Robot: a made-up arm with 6 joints. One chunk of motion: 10 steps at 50 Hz.
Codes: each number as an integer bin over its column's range. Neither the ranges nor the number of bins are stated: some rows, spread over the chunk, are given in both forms.
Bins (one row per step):
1: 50 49 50 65 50 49
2: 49 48 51 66 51 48
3: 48 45 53 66 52 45
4: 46 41 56 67 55 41
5: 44 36 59 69 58 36
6: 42 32 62 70 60 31
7: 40 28 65 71 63 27
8: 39 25 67 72 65 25
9: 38 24 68 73 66 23
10: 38 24 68 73 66 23
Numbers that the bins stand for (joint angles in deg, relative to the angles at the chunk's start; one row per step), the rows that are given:
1: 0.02 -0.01 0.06 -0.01 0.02 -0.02
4: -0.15 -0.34 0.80 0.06 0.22 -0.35
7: -0.40 -0.88 1.90 0.18 0.56 -0.94
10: -0.48 -1.04 2.27 0.25 0.68 -1.10
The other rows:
2: -0.03 -0.05 0.18 0.02 0.06 -0.06
3: -0.07 -0.18 0.43 0.02 0.10 -0.19
5: -0.23 -0.55 1.17 0.12 0.35 -0.56
6: -0.32 -0.71 1.54 0.15 0.43 -0.77
8: -0.44 -1.00 2.15 0.21 0.64 -1.02
9: -0.48 -1.04 2.27 0.25 0.68 -1.10

